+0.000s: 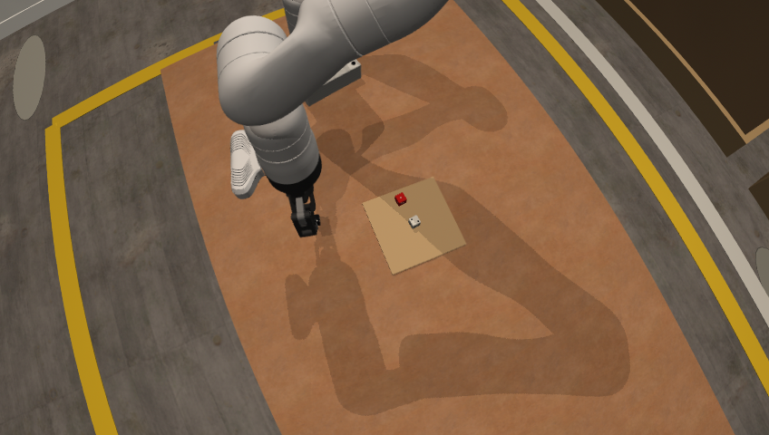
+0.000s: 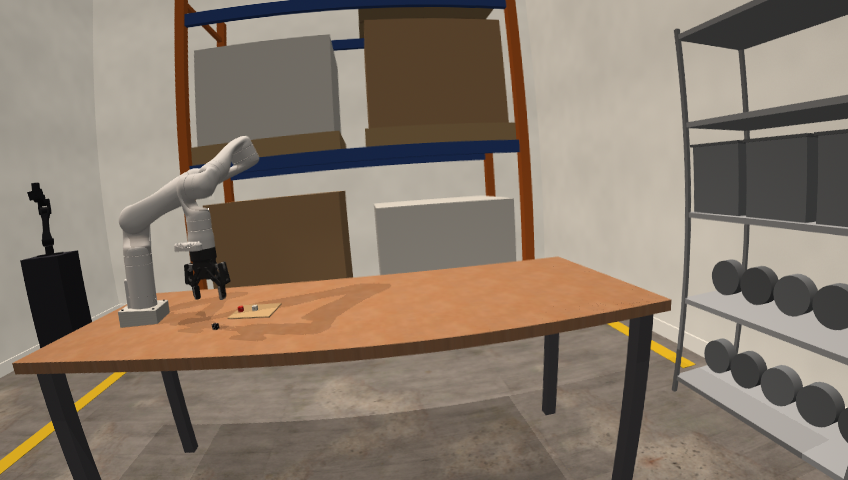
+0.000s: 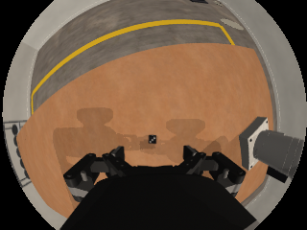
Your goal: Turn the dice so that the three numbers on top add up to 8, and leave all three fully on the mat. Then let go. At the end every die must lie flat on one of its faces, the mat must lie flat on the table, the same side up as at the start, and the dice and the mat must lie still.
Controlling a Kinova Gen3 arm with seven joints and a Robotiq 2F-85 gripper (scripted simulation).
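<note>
My hand is 9 cm above the black die. From my hand the other things lie so: red die 6 cm ahead, 14 cm to the left, 8 cm below; then tan mat 11 cm ahead, 14 cm to the left, 9 cm below; then white die 11 cm ahead, 14 cm to the left, 8 cm below.
</note>
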